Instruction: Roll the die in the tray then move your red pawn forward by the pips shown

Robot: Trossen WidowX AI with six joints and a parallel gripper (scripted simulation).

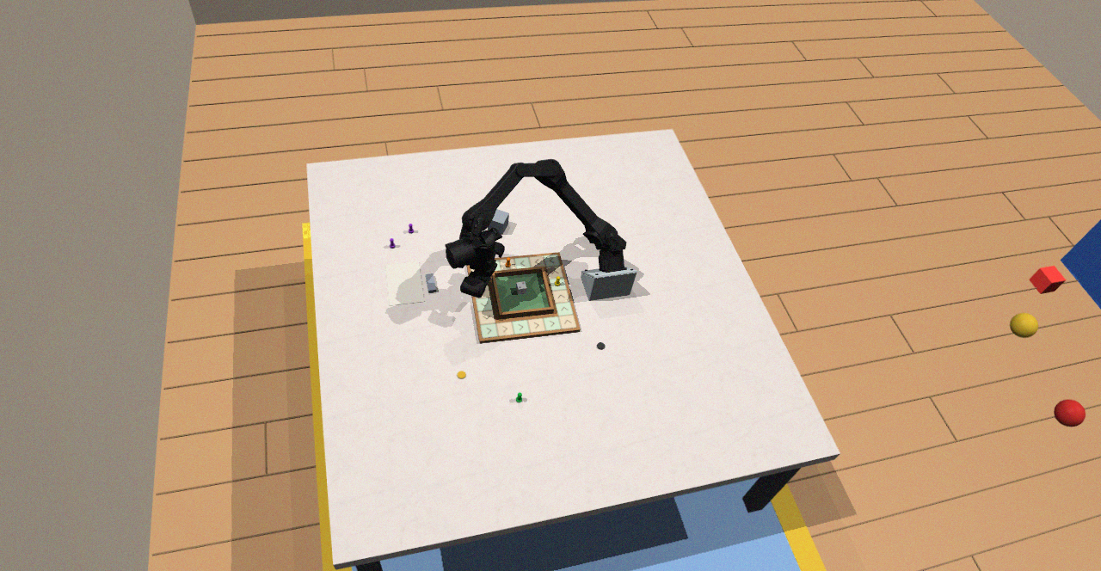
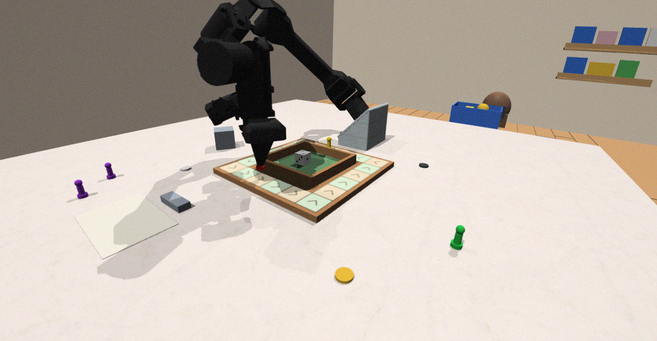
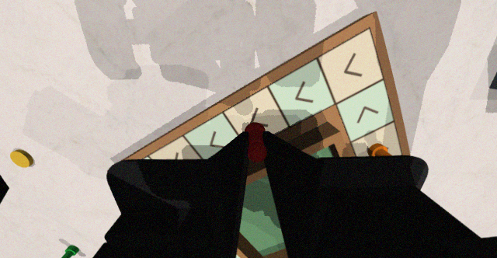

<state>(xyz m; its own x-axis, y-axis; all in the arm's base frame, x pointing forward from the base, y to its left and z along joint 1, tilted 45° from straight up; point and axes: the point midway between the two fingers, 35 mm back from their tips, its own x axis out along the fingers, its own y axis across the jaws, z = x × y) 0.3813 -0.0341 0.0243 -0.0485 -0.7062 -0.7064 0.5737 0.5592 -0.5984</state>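
The green tray lies 110 mm behind my gripper tip, 40 mm below it and 30 mm to the left of it. From my gripper tip the other things lie so: yellow pawn: 220 mm behind, 20 mm to the left, 20 mm below; red pawn: 10 mm above; orange pawn: 100 mm behind, 80 mm to the right, 20 mm below.
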